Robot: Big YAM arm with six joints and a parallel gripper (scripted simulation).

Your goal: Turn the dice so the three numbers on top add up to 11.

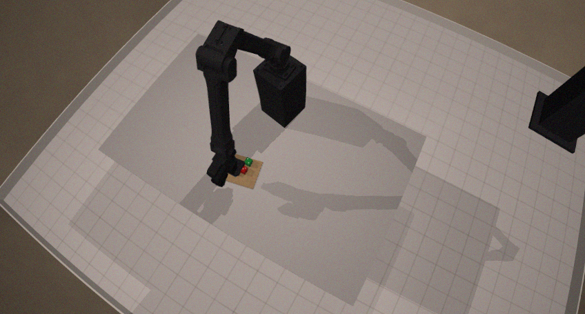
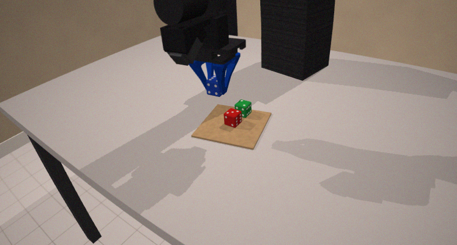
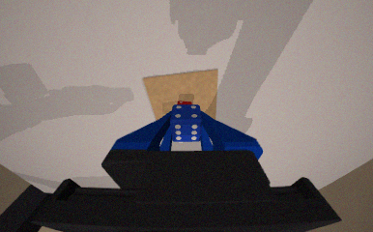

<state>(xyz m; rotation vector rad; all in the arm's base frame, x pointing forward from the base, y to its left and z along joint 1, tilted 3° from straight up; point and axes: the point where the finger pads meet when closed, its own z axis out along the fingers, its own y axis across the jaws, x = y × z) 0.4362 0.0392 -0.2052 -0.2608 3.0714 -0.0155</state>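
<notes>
Right now my hand is 100 mm above the red die and 50 mm past it. From my hand the other things lie so: tan mat (110 mm below, 50 mm behind); then green die (100 mm below, 90 mm behind, 10 mm to the right); then blue die (right at my hand).
</notes>
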